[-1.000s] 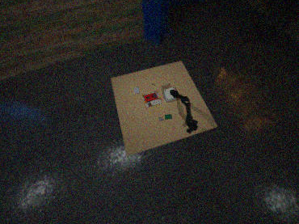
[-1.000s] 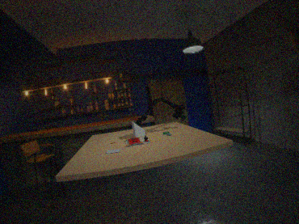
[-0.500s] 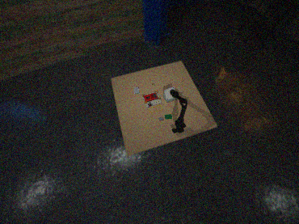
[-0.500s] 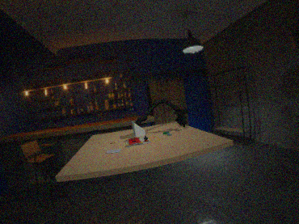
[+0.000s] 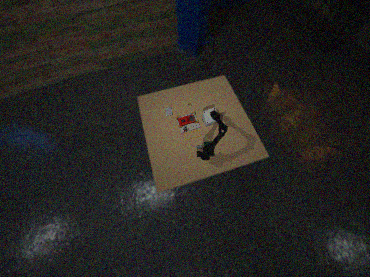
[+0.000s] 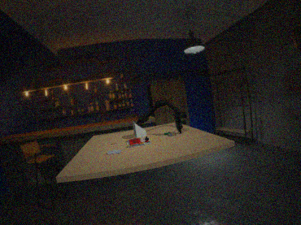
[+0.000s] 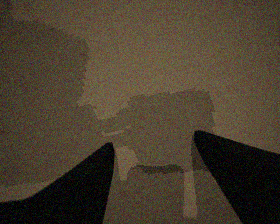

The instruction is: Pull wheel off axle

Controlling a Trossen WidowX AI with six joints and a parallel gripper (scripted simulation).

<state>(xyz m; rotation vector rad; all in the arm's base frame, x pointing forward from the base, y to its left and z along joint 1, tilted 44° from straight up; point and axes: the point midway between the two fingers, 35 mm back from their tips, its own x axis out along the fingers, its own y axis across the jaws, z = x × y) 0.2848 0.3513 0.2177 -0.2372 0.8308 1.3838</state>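
Now: gripper tip 40 cm to the left of the wheel, 8 cm short of it and 3 cm below it. From my gripper tip the other things lie so: green block: 12 cm to the right, 10 cm behind; then grey base plate: 50 cm to the right, 2 cm ahead, 1 cm above; then pale piece: 73 cm to the right, 17 cm ahead.
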